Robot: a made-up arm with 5 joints. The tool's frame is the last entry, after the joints.
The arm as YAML. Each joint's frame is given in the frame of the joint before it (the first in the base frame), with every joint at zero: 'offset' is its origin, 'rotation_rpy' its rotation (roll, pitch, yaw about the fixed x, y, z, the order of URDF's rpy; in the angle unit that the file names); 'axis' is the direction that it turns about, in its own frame. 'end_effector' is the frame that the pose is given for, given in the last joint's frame.
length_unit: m
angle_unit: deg
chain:
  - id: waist
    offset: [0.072, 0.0, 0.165]
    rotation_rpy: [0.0, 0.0, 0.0]
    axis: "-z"
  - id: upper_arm
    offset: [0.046, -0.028, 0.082]
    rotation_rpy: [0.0, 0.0, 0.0]
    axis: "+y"
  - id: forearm
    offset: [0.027, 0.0, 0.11]
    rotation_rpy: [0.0, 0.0, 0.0]
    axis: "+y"
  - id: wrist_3
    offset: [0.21, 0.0, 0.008]
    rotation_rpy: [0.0, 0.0, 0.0]
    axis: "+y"
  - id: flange
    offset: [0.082, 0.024, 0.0]
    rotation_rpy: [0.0, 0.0, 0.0]
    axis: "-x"
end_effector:
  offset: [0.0, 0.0, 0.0]
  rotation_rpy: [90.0, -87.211, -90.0]
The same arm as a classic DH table. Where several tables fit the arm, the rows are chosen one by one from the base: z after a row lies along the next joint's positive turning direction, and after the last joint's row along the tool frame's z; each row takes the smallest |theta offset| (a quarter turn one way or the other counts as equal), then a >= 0, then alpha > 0; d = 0 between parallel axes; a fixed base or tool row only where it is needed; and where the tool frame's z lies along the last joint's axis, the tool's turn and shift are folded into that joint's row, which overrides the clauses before.
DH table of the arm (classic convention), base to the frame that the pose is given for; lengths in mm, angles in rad. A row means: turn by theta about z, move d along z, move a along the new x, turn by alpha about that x. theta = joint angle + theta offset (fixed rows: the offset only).
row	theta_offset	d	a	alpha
base (fixed)	0	0	72	3.1416
waist	0	-247	46	1.5708
upper_arm	-1.3301	0	113.3	0
forearm	1.292	0	210.2	0
wrist_3	-1.5327	-4	0	1.5708
flange	-0.0487	-82	0	0

